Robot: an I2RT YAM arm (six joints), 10 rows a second.
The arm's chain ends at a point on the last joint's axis. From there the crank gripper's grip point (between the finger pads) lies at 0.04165 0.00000 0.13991 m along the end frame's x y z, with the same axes.
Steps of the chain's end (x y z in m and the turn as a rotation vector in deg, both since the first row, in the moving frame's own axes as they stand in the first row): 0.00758 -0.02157 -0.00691 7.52 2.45 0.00; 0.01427 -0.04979 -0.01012 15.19 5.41 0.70; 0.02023 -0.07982 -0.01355 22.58 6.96 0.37; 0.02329 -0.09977 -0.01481 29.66 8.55 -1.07
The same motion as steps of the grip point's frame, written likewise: 0.01351 -0.03976 -0.01002 7.52 2.45 0.00; 0.02734 -0.08529 -0.01944 15.19 5.41 0.70; 0.03662 -0.13211 -0.03014 22.58 6.96 0.37; 0.04205 -0.16810 -0.04074 29.66 8.55 -1.07
